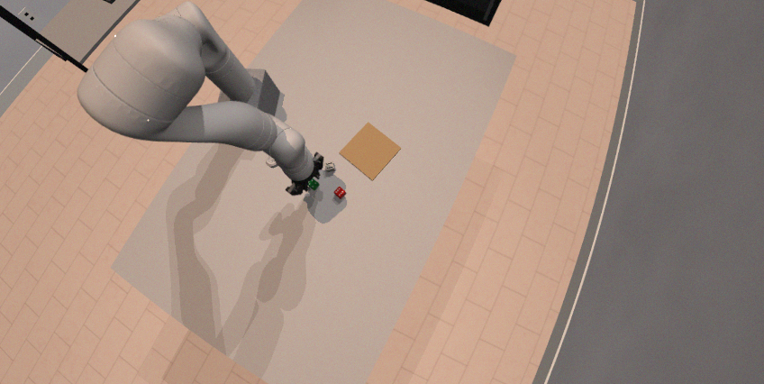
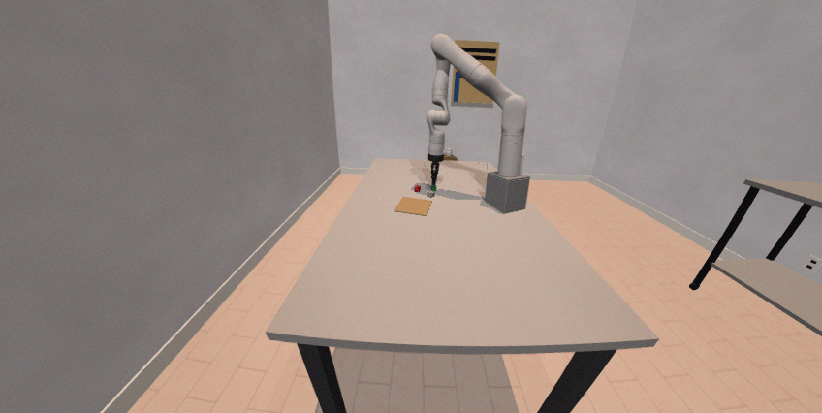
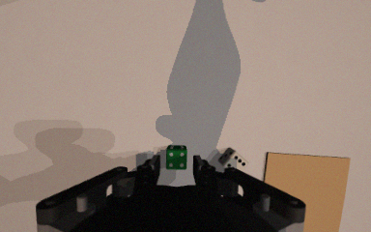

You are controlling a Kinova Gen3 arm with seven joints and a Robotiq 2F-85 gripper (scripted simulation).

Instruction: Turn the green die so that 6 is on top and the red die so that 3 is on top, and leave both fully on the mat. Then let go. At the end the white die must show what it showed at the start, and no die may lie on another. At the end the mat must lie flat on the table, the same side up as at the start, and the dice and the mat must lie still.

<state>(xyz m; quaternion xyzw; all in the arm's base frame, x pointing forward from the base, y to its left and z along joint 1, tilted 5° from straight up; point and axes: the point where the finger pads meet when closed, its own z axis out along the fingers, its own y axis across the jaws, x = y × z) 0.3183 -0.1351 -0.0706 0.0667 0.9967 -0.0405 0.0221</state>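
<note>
Now: the green die 4 cm below my hand. From my hand the other things lie so: white die: 2 cm ahead, 7 cm to the left, 4 cm below; then red die: 8 cm ahead, 2 cm to the left, 4 cm below; then tan mat: 10 cm ahead, 18 cm to the left, 5 cm below.
</note>
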